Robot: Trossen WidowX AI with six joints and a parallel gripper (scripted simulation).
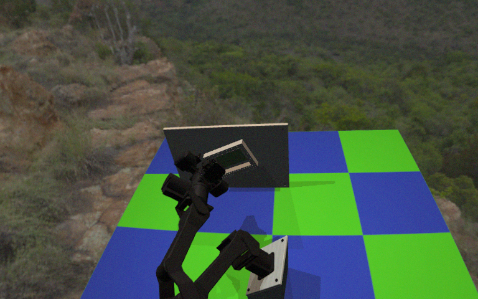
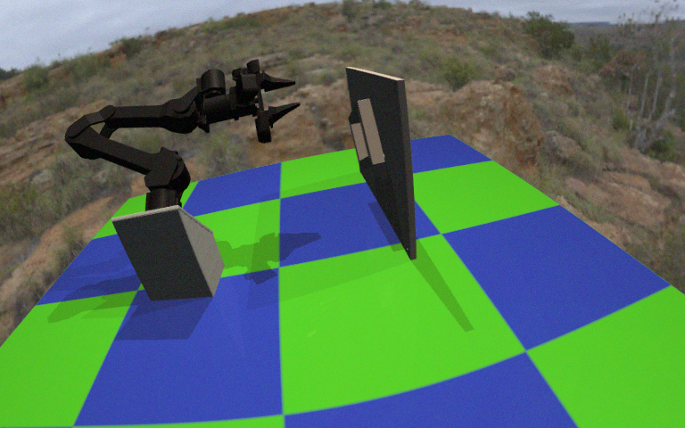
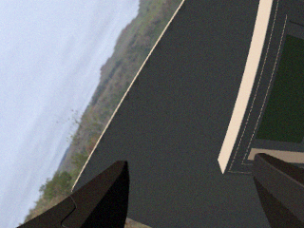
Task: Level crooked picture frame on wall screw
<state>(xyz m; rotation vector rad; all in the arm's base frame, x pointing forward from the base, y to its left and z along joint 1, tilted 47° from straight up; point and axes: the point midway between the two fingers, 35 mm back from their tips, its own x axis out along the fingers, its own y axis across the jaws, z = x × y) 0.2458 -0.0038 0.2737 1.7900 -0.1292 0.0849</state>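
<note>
Now: gripper tip 130 mm short of the picture frame, 110 mm above it and 60 mm to the left of it. Also, from my gripper tip: wall panel 140 mm ahead, 130 mm below, 40 mm to the right.
</note>
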